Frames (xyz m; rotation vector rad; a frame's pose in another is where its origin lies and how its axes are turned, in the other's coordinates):
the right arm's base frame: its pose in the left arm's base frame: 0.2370 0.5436 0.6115 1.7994 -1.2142 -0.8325
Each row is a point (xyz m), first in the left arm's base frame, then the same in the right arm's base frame.
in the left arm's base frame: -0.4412 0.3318 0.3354
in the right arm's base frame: 0.0032 0.0898 0.7570
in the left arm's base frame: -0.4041 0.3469 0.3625
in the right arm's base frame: -0.0013 0.0946 0.7090
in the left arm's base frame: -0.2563 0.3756 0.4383
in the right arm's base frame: 0.0131 0.0927 0.5411
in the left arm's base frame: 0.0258 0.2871 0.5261
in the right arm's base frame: 0.1804 0.0714 0.2829
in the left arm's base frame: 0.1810 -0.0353 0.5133
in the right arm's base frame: 0.5356 0.0675 0.2377
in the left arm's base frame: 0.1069 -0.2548 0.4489
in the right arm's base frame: 0.7239 0.0914 0.3853
